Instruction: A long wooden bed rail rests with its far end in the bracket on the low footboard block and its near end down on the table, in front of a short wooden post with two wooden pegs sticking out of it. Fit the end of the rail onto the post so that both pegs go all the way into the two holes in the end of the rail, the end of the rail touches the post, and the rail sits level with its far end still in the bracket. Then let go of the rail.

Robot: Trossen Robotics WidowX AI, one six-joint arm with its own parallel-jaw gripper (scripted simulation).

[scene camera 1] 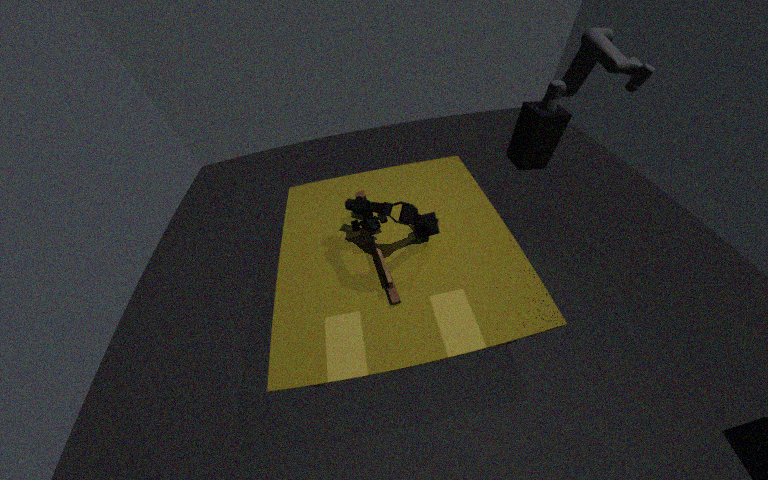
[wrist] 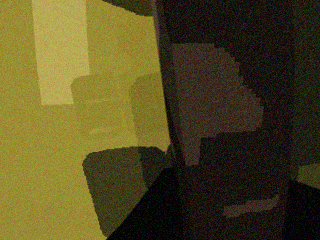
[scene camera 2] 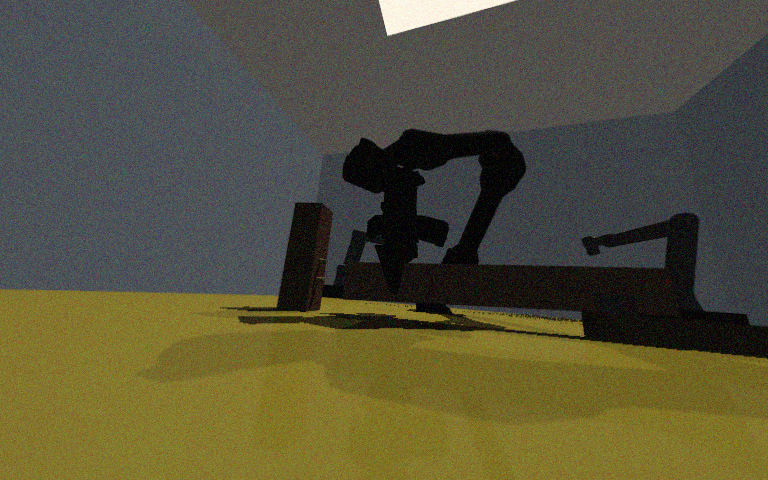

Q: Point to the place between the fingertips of my gripper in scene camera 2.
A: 394,294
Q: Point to a wooden bed rail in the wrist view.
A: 228,80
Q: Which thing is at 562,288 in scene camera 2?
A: A wooden bed rail.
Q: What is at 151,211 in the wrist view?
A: My gripper.
